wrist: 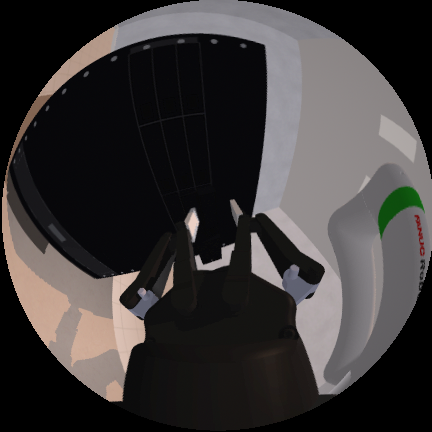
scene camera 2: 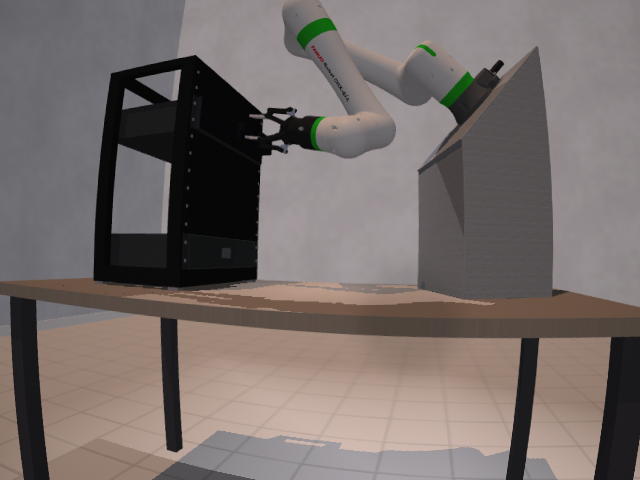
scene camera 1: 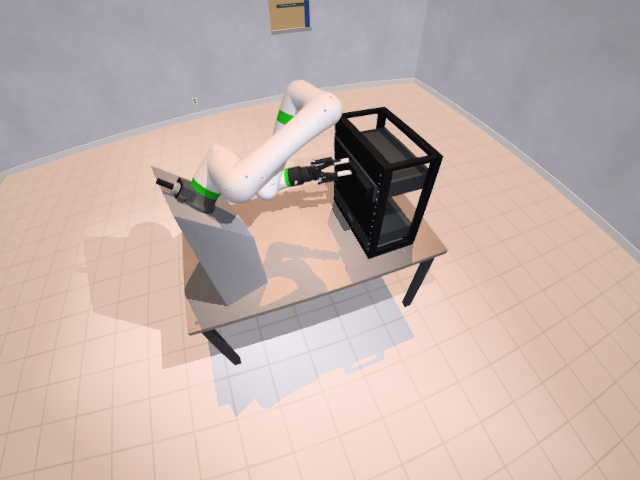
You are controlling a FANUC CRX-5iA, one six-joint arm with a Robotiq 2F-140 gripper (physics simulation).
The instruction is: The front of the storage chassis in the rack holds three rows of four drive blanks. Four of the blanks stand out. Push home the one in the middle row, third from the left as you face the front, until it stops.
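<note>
The storage chassis is nearly black, high in the rack. Its front faces the gripper, and thin lines part the blanks in the wrist view. The third blank of the middle row is too dark to make out clearly, near the fingertips and partly hidden by them. A dark block juts from the front at the right end, perhaps a blank standing out. My gripper is partly open, with nothing between its pale fingertips. It points at the chassis front, very close; contact cannot be told.
The black rack stands on the table. A lower unit sits at the rack's bottom. The grey slanted pedestal carries the arm at the table's other end.
</note>
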